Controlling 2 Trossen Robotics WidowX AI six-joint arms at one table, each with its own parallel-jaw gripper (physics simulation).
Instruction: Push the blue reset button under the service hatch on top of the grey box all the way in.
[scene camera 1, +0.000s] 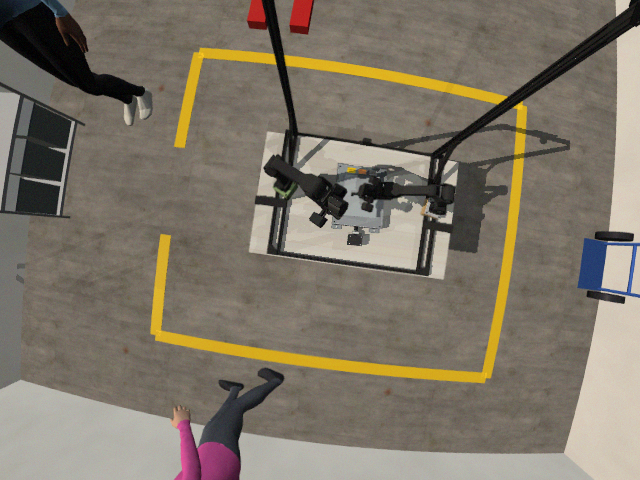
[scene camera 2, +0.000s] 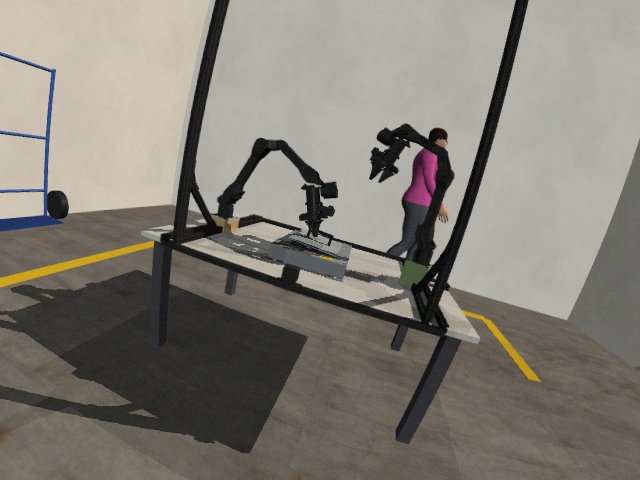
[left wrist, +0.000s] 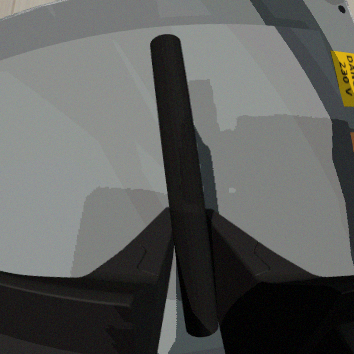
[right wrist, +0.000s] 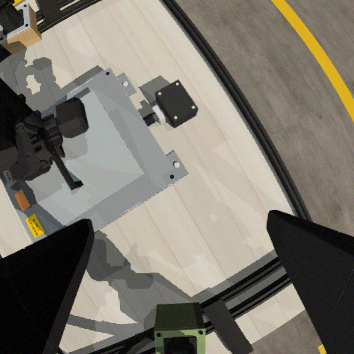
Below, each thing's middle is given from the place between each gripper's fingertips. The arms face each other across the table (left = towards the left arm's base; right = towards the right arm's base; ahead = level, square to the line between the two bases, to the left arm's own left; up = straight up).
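With the service hatch (scene camera 1: 352, 182) as my reference, I find my right gripper 15 cm to the right of it, 15 cm beyond it and 29 cm above it.
As for my left hand, the hatch is 20 mm to the right of it.
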